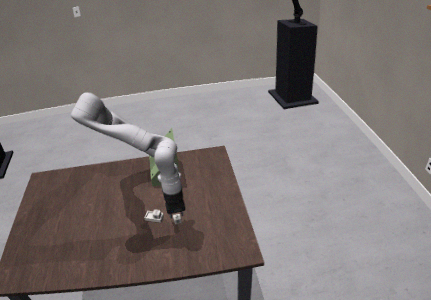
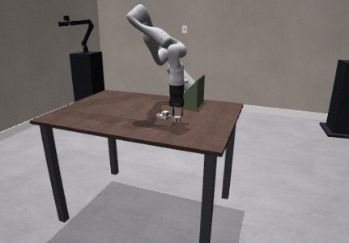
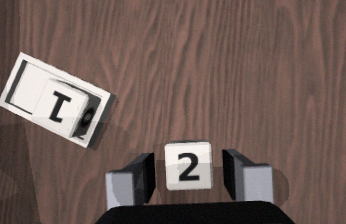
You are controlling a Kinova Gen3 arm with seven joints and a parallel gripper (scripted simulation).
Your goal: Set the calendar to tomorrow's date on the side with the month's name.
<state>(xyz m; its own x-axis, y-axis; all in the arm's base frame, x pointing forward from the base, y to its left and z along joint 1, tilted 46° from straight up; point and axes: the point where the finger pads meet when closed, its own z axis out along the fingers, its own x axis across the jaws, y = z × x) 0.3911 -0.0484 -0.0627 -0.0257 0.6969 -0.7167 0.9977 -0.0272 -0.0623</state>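
The digit cube is 40 mm below my hand. Also, from my hand: white calendar tray 100 mm to the right, 50 mm below, 50 mm behind; then white cube 80 mm to the right, 40 mm behind, 30 mm below.
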